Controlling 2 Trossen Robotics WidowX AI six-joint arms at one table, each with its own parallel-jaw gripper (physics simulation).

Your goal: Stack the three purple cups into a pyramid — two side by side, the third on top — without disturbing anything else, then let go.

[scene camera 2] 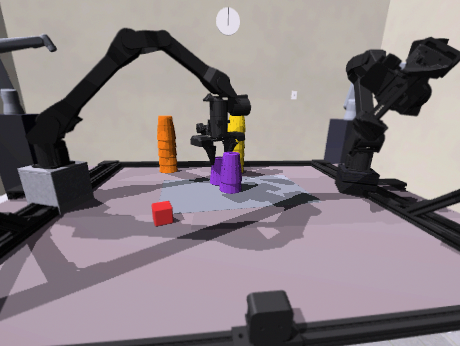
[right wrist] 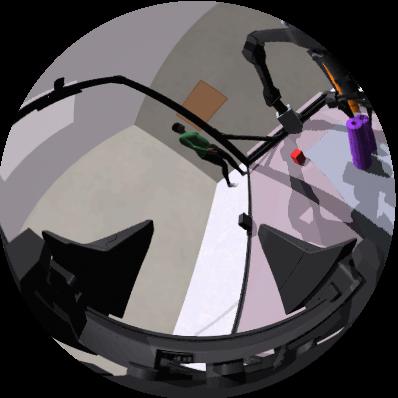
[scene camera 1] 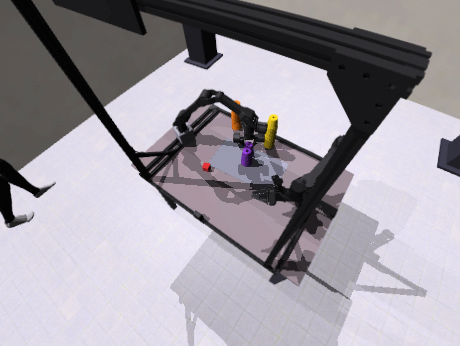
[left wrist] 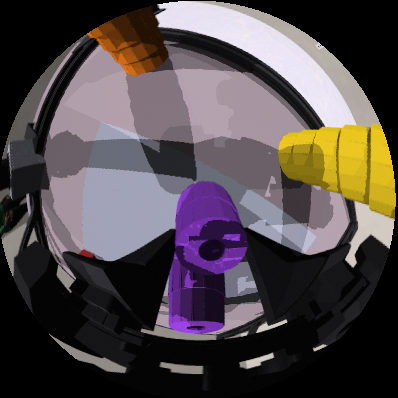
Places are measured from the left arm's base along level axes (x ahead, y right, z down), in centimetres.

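Pixels of known places: left gripper, fingertip midpoint: (scene camera 2: pixel 219 163) (scene camera 1: pixel 248 146) (left wrist: pixel 209 233); right gripper, fingertip midpoint: (scene camera 2: pixel 381 97) (right wrist: pixel 207 228) (scene camera 1: pixel 251 194); left arm's base, origin of the base link: (scene camera 2: pixel 54 164) (right wrist: pixel 282 110) (scene camera 1: pixel 182 128); right arm's base, origin of the base link: (scene camera 2: pixel 357 168).
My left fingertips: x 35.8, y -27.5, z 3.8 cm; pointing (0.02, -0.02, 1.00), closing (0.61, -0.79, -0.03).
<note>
For each thing: its top centre in the pictures, then the offset to it from my left fingertips. Level surfaces: height alone.
- upright purple cup, middle of its top: (left wrist: pixel 218 252) (scene camera 2: pixel 220 157) (scene camera 1: pixel 249 144) dx +0.4, dy -0.3, dz -2.1 cm
- upright purple piece, middle of its top: (left wrist: pixel 201 327) (scene camera 2: pixel 232 153) (right wrist: pixel 354 122) (scene camera 1: pixel 247 150) dx +5.4, dy +5.1, dz -5.1 cm
- orange stack, middle of its top: (scene camera 2: pixel 165 124) (scene camera 1: pixel 235 107) dx -23.4, dy -7.0, dz -11.5 cm
- red cube, middle of its top: (scene camera 2: pixel 161 205) (right wrist: pixel 295 152) (scene camera 1: pixel 206 165) dx -5.7, dy +28.8, dz +2.8 cm
- grey-blue mat, its level: dz +6.8 cm
My left gripper (scene camera 1: pixel 244 143) (scene camera 2: pixel 219 156) (left wrist: pixel 209 233) is shut on an upright purple cup (scene camera 1: pixel 249 144) (scene camera 2: pixel 216 172) (left wrist: pixel 202 207) (right wrist: pixel 369 134), low over the mat; whether its base touches is unclear. Another upright purple piece (scene camera 1: pixel 246 157) (scene camera 2: pixel 230 172) (left wrist: pixel 196 305) (right wrist: pixel 358 142) stands on the mat close beside it, in front of it in scene camera 2. A band shows near its base; I cannot tell whether it is one cup or two nested. A separate third purple cup does not show. My right gripper (scene camera 1: pixel 260 191) (right wrist: pixel 207 228) is open and empty, away from the cups.
An orange stack (scene camera 1: pixel 235 117) (scene camera 2: pixel 167 145) (left wrist: pixel 132 45) and a yellow stack (scene camera 1: pixel 271 132) (scene camera 2: pixel 237 125) (left wrist: pixel 345 160) stand at the back in scene camera 2. A red cube (scene camera 1: pixel 206 167) (scene camera 2: pixel 162 214) (right wrist: pixel 298 156) lies near the left corner of the grey-blue mat (scene camera 1: pixel 225 162) (scene camera 2: pixel 185 197).
</note>
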